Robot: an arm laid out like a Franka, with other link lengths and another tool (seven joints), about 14 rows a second.
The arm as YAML. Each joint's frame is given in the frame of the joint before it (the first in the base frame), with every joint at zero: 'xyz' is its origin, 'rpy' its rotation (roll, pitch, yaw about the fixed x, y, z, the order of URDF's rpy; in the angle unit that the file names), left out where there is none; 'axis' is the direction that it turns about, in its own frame. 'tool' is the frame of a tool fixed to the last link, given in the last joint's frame.
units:
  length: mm
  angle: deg
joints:
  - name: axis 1
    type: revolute
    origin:
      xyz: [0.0, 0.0, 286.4]
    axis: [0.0, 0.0, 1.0]
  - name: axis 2
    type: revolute
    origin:
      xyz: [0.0, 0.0, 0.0]
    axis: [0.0, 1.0, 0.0]
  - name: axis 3
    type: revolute
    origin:
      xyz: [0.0, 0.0, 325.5]
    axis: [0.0, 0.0, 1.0]
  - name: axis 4
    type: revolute
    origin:
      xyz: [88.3, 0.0, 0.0]
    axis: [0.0, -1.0, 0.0]
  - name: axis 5
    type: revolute
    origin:
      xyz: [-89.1, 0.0, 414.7]
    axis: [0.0, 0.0, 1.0]
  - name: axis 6
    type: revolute
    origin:
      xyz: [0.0, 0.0, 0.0]
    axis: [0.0, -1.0, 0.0]
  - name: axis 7
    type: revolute
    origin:
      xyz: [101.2, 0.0, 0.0]
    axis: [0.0, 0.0, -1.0]
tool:
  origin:
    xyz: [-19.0, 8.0, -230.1]
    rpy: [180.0, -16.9, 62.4]
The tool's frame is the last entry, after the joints.
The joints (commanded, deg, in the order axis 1, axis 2, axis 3, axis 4, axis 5, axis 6, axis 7), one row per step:
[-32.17 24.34 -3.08 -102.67 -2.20 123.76 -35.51]
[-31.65 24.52 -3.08 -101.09 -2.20 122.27 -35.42]
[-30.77 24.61 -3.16 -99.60 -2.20 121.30 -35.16]
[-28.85 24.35 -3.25 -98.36 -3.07 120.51 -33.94]
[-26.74 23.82 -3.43 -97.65 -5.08 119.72 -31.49]
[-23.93 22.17 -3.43 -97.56 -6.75 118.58 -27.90]
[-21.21 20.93 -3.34 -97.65 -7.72 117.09 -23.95]
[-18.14 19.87 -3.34 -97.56 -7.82 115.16 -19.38]
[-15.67 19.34 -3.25 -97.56 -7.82 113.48 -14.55]
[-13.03 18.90 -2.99 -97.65 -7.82 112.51 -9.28]
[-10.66 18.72 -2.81 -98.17 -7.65 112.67 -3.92]
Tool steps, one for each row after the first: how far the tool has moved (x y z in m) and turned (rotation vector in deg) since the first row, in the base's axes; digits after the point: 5 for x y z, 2 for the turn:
[0.00744 0.00231 0.00869 0.01 0.10 0.39]
[0.01809 0.00674 0.01845 -0.30 -0.23 0.92]
[0.03410 0.02019 0.03086 -1.42 -0.44 2.00]
[0.04632 0.03438 0.04261 -3.33 -0.01 2.53]
[0.06059 0.06079 0.06204 -5.11 -0.13 2.50]
[0.07106 0.09078 0.07427 -6.01 0.15 1.67]
[0.08105 0.12661 0.08494 -6.22 0.46 0.01]
[0.08684 0.15752 0.08887 -6.31 1.10 -2.42]
[0.09472 0.19188 0.09177 -6.59 1.17 -4.88]
[0.10181 0.22299 0.08931 -6.81 0.81 -7.72]

